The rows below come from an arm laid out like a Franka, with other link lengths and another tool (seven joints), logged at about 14 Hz.
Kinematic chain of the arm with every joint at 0, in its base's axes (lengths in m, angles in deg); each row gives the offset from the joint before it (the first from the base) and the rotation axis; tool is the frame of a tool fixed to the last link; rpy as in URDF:
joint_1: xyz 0 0 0.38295 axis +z
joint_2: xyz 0 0 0 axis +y
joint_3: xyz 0 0 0.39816 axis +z
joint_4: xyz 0.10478 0 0 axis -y
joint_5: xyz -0.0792 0 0.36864 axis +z
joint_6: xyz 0 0 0 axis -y
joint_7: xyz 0.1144 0 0 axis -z
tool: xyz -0.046 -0.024 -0.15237 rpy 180 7.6 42.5
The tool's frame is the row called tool.
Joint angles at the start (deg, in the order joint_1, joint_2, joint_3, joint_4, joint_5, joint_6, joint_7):
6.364 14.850 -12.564 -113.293 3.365 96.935 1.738
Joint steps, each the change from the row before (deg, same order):
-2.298 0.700 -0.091 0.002 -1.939 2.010 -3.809
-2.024 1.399 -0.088 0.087 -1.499 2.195 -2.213
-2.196 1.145 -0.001 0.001 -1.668 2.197 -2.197
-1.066 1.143 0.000 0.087 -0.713 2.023 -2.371
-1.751 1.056 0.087 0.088 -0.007 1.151 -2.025
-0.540 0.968 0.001 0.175 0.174 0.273 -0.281
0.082 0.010 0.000 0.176 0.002 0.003 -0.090
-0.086 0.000 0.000 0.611 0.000 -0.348 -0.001
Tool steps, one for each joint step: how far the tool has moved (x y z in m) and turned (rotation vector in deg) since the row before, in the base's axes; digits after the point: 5 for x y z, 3 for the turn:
0.00348 -0.03044 -0.00673 0.017 -1.243 2.152
0.00369 -0.02578 -0.01221 -0.540 -0.688 0.888
0.00172 -0.02704 -0.01024 -0.611 -0.733 0.984
0.00403 -0.01467 -0.01021 0.185 -0.776 1.708
-0.00076 -0.01792 -0.00983 0.723 -0.155 0.264
-0.00013 -0.00521 -0.00829 0.196 0.489 -0.365
0.00140 0.00046 0.00087 -0.003 -0.164 0.175
0.00253 -0.00131 0.00344 -0.078 -0.251 -0.074

